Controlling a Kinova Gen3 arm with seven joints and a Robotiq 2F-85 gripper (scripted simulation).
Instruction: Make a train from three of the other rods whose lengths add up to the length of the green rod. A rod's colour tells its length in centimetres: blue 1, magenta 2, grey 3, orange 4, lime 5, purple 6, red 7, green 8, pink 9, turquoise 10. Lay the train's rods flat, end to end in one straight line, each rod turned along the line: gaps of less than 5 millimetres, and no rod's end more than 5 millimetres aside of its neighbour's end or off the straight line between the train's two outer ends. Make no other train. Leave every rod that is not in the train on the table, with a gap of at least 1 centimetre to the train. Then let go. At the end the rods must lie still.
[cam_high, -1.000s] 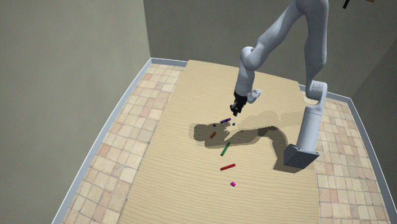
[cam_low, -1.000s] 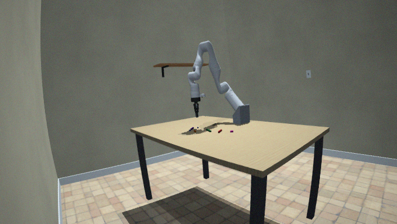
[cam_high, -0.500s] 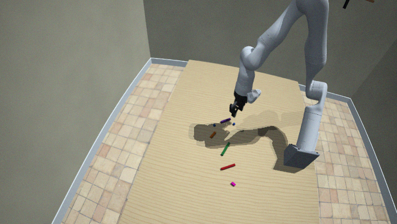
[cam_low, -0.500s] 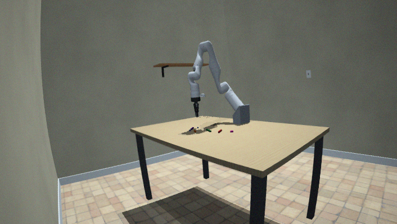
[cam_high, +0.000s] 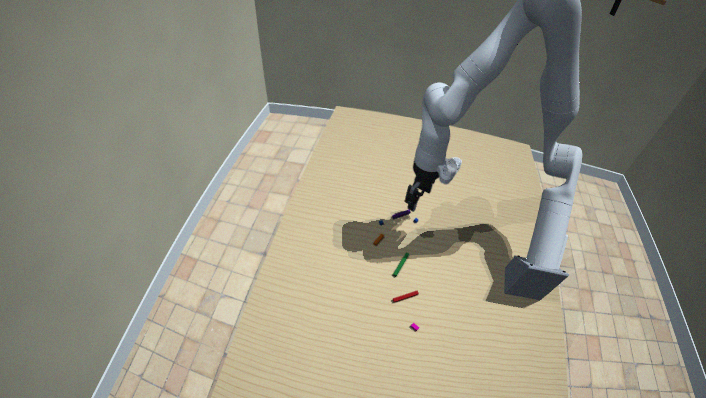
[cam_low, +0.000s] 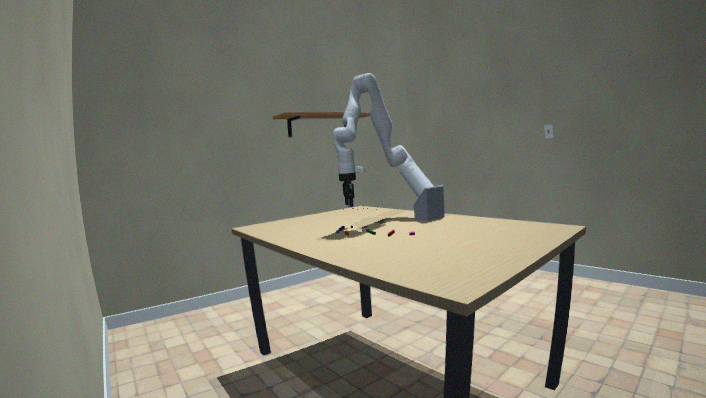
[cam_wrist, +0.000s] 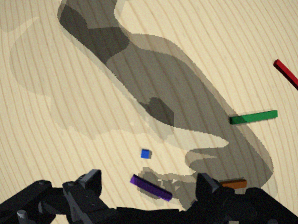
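Now: the orange rod 10 cm ahead of my hand, 8 cm to the left of it and 10 cm below it. The rest, counted from my hand: green rod 2 cm ahead, 16 cm to the left, 10 cm below; then red rod 25 cm to the left, 10 cm below; then purple rod 4 cm ahead, 2 cm to the right, 10 cm below.
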